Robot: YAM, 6 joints.
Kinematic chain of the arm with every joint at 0, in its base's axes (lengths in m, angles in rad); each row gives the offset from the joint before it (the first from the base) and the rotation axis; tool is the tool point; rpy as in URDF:
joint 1: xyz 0 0 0.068 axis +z
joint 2: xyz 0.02 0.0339 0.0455 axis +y
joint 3: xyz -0.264 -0.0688 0 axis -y
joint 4: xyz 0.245 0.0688 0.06 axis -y
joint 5: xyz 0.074 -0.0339 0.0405 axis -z
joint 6: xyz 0.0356 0 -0.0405 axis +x
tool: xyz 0 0 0 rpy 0 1.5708 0
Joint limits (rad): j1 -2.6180..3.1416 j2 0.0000..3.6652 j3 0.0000..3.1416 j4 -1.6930..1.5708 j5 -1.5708..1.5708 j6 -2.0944..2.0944
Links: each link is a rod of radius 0.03 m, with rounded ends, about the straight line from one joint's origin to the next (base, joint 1, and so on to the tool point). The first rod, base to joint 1, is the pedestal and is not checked.
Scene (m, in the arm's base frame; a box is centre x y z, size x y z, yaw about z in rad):
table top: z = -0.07
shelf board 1: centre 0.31 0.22 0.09 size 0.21 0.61 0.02 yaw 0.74
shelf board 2: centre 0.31 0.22 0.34 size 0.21 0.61 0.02 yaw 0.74
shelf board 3: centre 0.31 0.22 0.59 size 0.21 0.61 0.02 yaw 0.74
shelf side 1: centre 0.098 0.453 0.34 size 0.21 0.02 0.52 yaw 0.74
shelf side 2: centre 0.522 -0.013 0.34 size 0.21 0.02 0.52 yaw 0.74
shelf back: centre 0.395 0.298 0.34 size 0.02 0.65 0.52 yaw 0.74
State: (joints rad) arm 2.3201 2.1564 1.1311 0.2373 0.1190 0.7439
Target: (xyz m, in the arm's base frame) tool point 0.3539 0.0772 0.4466
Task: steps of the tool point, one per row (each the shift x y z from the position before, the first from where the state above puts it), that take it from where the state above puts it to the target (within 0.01 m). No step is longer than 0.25 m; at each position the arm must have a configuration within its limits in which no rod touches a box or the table.
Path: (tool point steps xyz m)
1: 0.0623 0.0898 0.1850
2: 0.1169 -0.0180 0.1930
3: 0.1008 -0.1361 0.1479
4: 0.0232 -0.2058 0.0642
5: -0.0709 -0.1955 -0.0311
6: 0.0154 0.0853 0.0219
7: 0.0586 0.0687 -0.0080
8: 0.0827 0.0297 -0.0407
9: 0.0777 -0.0165 -0.0706
10: 0.0444 -0.0516 -0.0927
11: 0.0675 0.0464 0.0077
12: 0.0593 0.0694 -0.0077

